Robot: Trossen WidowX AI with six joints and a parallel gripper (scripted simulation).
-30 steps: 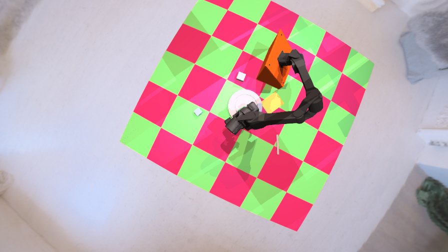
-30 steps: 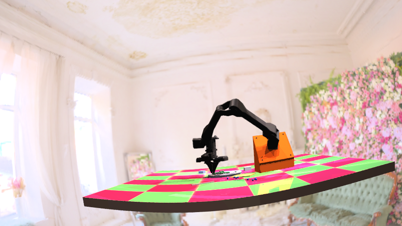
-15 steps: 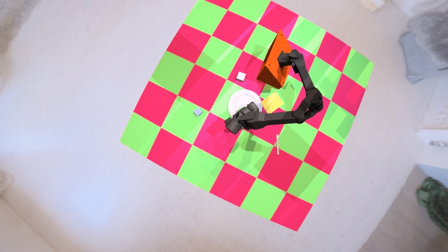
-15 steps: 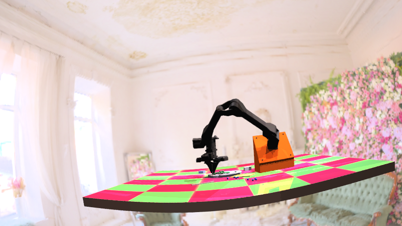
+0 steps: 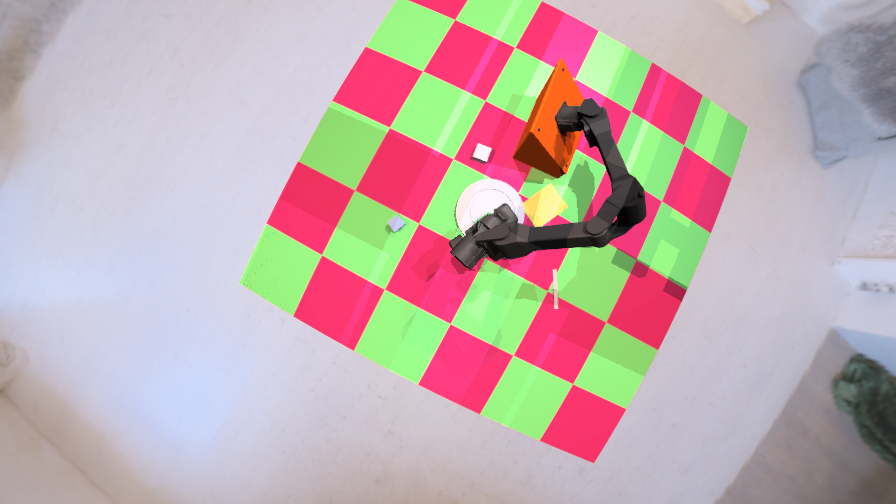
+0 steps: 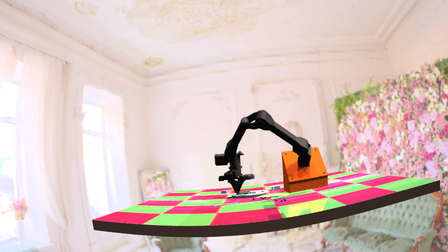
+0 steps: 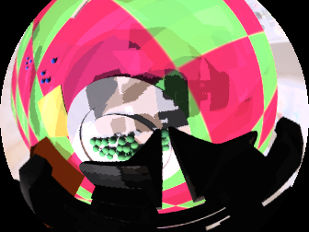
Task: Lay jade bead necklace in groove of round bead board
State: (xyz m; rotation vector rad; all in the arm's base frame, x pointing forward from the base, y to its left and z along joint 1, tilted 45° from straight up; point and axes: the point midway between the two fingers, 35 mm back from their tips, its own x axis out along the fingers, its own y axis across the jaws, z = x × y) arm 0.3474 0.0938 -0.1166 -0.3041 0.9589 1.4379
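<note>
Now: the round bead board 70 mm behind my gripper tip, 10 mm to the right of it and 10 mm below it. From my gripper tip the other things lie so: pale blue cube: 220 mm to the right, 100 mm ahead, 10 mm below; white cube: 210 mm behind, 120 mm to the right, 10 mm below; yellow patch: 180 mm behind, 120 mm to the left, 20 mm below.
</note>
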